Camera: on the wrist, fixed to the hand. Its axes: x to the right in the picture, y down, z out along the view.
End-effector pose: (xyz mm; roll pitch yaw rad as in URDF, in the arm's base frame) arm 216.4 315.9 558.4 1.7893 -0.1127 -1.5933
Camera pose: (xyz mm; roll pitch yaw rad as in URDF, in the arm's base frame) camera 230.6 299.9 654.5 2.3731 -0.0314 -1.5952
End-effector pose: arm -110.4 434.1 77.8 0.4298 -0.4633 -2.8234
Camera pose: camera -100.9 337.6 94.5 1.0524 -0.4466 -2.9120
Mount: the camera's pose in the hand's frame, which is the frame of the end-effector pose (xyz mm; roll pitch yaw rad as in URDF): 26.4 88.3 -34.5 0.5844 -0.0195 -0.0790
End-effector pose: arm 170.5 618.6 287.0 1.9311 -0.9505 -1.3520
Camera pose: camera 158.2 679.2 363.6 2.5030 -0.8696 -1.3372
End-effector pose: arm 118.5 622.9 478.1 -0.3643 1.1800 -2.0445
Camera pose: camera 203.3 634.3 429.4 0.0759 1.1288 -2.2013
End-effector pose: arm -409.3 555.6 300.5 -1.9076 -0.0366 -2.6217
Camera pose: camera -465.2 594.8 229.6 -1.3271 -0.1046 -2.5770
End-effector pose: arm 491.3 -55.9 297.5 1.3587 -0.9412 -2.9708
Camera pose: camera 547.8 -99.2 365.4 1.9857 -0.8673 -3.0260
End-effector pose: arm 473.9 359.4 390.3 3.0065 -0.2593 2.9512
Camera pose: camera 476.1 443.3 441.6 -2.7118 -0.2286 3.0289
